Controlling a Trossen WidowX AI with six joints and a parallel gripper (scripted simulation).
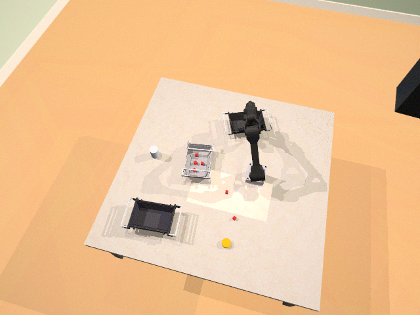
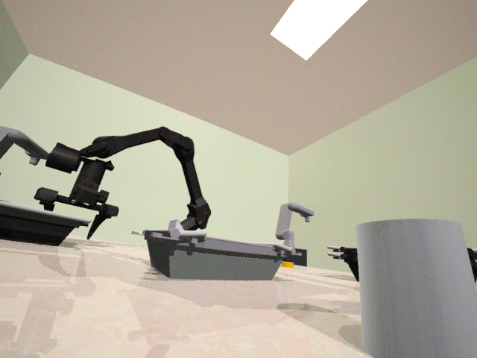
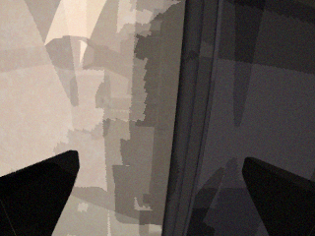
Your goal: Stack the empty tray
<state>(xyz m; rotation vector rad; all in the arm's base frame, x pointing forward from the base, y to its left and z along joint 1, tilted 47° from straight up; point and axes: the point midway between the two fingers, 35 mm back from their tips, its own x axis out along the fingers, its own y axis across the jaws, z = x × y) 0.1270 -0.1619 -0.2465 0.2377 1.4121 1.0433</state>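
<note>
Right now the dark tray is 30 mm ahead of my gripper tip, 70 mm to the right of it and 30 mm above it. The rest, counted from my gripper tip: yellow disc 90 mm behind, 740 mm to the left, 10 mm below.
</note>
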